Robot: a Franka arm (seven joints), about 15 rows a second.
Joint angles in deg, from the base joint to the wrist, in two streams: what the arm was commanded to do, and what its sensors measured. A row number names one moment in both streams.
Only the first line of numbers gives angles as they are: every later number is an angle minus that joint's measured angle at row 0.
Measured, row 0:
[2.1, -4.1, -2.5, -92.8, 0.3, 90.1, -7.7]
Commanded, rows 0 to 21:
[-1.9, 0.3, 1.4, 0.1, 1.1, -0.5, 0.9]
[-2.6, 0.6, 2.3, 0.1, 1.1, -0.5, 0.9]
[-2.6, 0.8, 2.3, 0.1, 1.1, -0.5, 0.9]
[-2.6, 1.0, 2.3, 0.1, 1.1, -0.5, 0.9]
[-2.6, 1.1, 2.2, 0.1, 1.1, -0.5, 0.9]
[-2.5, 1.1, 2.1, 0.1, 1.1, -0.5, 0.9]
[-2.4, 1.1, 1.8, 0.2, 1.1, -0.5, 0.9]
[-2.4, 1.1, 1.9, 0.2, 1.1, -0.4, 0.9]
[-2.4, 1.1, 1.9, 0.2, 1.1, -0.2, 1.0]
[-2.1, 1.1, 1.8, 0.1, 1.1, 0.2, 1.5]
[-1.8, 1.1, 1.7, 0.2, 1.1, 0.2, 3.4]
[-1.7, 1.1, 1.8, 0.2, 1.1, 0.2, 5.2]
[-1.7, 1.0, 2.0, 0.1, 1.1, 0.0, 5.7]
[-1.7, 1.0, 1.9, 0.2, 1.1, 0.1, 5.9]
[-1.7, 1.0, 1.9, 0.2, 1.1, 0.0, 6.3]
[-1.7, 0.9, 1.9, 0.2, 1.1, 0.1, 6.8]
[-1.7, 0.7, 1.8, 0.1, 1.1, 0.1, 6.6]
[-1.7, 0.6, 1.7, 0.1, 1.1, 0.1, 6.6]
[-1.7, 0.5, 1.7, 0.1, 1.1, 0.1, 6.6]
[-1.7, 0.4, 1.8, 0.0, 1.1, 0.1, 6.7]
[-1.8, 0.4, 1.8, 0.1, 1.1, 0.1, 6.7]
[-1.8, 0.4, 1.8, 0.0, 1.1, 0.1, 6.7]
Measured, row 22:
[-1.5, 0.9, 1.7, 0.1, 0.1, 0.1, 6.1]
